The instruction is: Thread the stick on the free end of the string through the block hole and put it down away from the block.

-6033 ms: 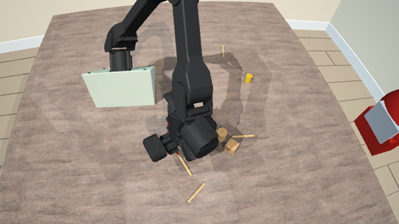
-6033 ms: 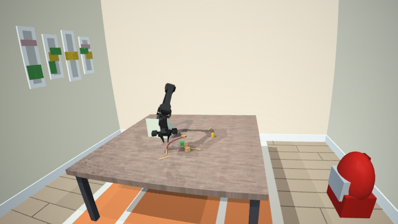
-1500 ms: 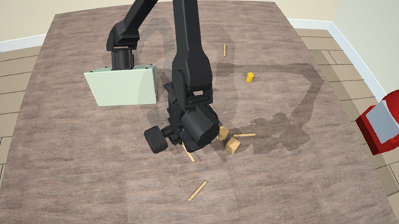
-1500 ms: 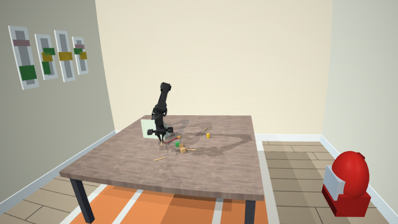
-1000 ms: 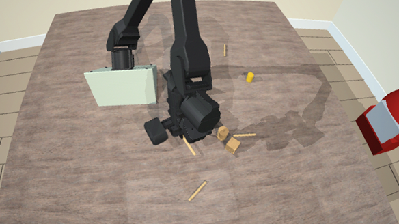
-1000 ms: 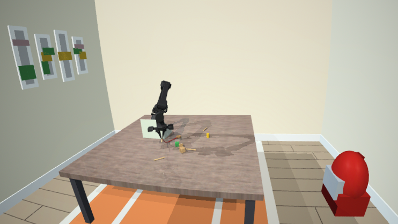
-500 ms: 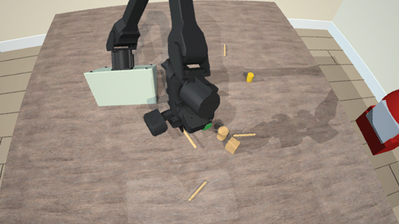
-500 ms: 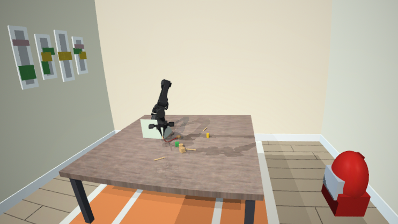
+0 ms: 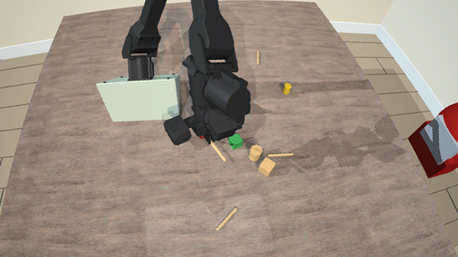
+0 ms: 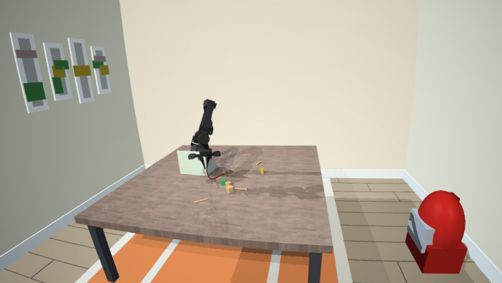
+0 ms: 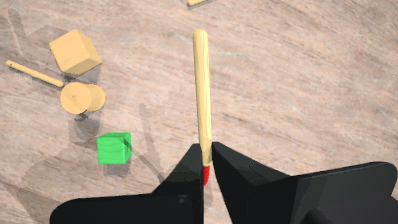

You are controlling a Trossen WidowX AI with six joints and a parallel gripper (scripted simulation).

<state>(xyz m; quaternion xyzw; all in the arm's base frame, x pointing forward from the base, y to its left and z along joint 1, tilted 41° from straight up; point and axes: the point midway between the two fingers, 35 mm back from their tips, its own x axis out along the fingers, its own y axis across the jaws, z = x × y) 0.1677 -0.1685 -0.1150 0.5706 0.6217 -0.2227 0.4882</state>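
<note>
Now: the green block 80 mm ahead of my gripper tip, 50 mm to the left of it and 100 mm below it. From my gripper tip the other things lie so: wooden cylinder (130 mm ahead, 10 mm to the left, 100 mm below); then wooden cube (150 mm ahead, 40 mm to the right, 100 mm below); then thin wooden stick (10 mm to the right).
</note>
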